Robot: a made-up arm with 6 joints. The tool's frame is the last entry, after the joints. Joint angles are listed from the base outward.
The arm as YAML. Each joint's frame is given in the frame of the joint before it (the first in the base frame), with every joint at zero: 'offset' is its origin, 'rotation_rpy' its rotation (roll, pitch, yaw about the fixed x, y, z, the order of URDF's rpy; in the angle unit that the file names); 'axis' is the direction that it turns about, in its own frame. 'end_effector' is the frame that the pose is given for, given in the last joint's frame.
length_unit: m
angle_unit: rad
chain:
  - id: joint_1
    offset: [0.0, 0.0, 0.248]
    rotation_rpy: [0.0, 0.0, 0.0]
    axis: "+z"
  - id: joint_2
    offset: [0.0, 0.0, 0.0]
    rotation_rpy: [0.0, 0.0, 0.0]
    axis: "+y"
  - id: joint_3
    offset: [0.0, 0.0, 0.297]
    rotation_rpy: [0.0, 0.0, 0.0]
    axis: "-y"
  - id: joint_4
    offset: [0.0, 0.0, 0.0]
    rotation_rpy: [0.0, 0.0, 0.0]
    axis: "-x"
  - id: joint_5
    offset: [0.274, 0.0, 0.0]
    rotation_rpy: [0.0, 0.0, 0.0]
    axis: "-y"
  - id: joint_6
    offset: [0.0, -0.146, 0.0]
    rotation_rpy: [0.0, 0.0, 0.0]
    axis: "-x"
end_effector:
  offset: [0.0, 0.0, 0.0]
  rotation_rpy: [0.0, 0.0, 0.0]
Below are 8 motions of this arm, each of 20 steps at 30 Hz.
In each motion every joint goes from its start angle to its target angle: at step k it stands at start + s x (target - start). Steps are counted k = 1, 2, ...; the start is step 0. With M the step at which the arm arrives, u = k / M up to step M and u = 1 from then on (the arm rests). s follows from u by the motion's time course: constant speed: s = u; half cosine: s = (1 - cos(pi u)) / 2; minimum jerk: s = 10 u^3 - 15 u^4 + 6 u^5.
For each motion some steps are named. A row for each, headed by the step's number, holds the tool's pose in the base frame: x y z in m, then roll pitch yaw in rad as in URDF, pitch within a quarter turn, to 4 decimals.
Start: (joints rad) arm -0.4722 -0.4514 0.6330 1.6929 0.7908 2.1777
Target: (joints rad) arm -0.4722 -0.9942 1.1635 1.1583 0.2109 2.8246
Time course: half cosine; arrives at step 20
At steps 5, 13, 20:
5: -0.1750 0.0966 0.8106 1.3464 -0.7909 0.7000
13: -0.4062 0.1643 0.6664 -0.0973 -1.0453 1.9023
20: -0.4827 0.1808 0.5640 -0.5967 -0.8753 2.3654

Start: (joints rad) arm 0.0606 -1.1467 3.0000 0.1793 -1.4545 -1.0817
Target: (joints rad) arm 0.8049 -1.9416 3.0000 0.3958 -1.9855 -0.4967
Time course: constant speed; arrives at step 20
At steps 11, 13, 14, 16, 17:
11: -0.1949 -0.2555 -0.0331 -2.4211 -0.2984 -2.3640
13: -0.1534 -0.2549 -0.0554 -2.4562 -0.2753 -2.2732
14: -0.1326 -0.2525 -0.0656 -2.4725 -0.2642 -2.2283
16: -0.0914 -0.2433 -0.0842 -2.5029 -0.2425 -2.1398
17: -0.0712 -0.2366 -0.0926 -2.5171 -0.2320 -2.0962

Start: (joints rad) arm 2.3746 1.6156 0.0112 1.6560 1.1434 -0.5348
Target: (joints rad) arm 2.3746 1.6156 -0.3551 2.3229 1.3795 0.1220
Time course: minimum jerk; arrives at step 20
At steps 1, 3, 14, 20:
1: -0.3203 0.2913 -0.0441 0.5712 0.4239 -2.2365
3: -0.3200 0.2875 -0.0453 0.5645 0.4162 -2.2157
14: -0.2879 0.1558 -0.0626 0.2554 0.0198 -1.6604
20: -0.2767 0.1282 -0.0592 0.1674 -0.0861 -1.5702

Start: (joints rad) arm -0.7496 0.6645 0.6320 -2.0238 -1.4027 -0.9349
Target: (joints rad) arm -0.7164 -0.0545 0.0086 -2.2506 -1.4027 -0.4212
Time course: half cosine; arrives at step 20
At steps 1, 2, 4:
1: 0.3744 -0.2608 0.3428 2.6188 -0.4414 0.6198
2: 0.3728 -0.2583 0.3459 2.6084 -0.4458 0.6207
4: 0.3665 -0.2481 0.3576 2.5681 -0.4629 0.6243

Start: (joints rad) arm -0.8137 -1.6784 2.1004 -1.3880 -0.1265 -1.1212
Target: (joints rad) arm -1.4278 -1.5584 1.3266 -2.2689 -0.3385 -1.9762
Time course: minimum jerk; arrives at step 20
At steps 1, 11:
1: -0.4317 0.4190 0.1689 -0.7191 0.6077 2.1752
11: -0.1786 0.5581 0.3448 0.3616 0.1873 1.7218

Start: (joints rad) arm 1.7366 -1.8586 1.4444 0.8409 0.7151 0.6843
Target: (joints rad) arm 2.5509 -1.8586 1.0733 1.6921 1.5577 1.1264
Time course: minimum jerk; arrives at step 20
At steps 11, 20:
11: 0.3683 -0.4318 0.0377 0.7597 0.1895 -2.1174
20: 0.4743 -0.3393 0.0790 0.6541 -0.1214 -2.1740

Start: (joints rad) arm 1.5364 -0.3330 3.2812 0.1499 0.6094 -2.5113
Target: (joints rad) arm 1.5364 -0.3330 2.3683 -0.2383 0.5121 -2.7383
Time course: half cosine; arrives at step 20
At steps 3, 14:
3: 0.1330 -0.3440 0.3992 -0.8431 1.0187 -1.7447
14: 0.1318 -0.3614 0.6193 -0.2909 0.2736 -1.5220

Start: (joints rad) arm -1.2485 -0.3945 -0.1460 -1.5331 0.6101 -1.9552
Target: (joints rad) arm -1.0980 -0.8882 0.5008 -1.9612 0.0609 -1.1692
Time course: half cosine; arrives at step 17
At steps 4, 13, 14, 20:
4: 0.0620 -0.1664 0.4857 -2.6329 -0.3296 -1.8015
13: 0.0437 0.0197 0.6642 -2.7957 -1.1770 -1.4491
14: 0.0373 0.0399 0.6719 -2.8282 -1.2534 -1.4199
20: 0.0276 0.0681 0.6804 -2.8878 -1.3583 -1.3682

